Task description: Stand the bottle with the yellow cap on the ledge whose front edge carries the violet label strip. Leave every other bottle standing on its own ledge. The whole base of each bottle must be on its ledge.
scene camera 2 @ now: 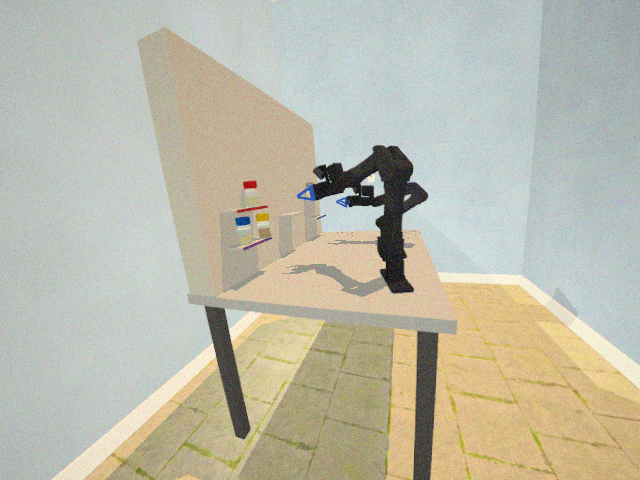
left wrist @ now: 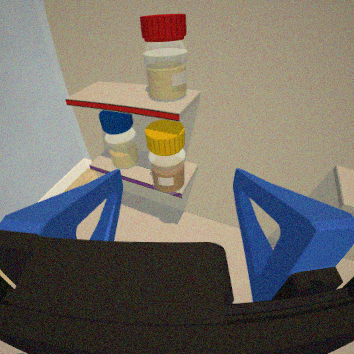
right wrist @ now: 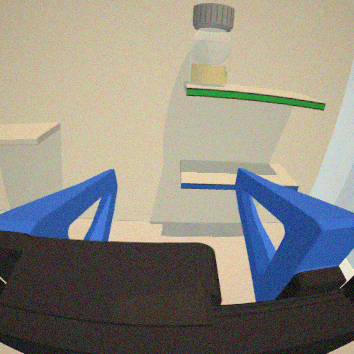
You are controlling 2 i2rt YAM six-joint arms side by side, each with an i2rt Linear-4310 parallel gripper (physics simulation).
Observation:
I see my left gripper, my right gripper, a blue-capped bottle, a grey-capped bottle, an upright panel and a violet-strip ledge.

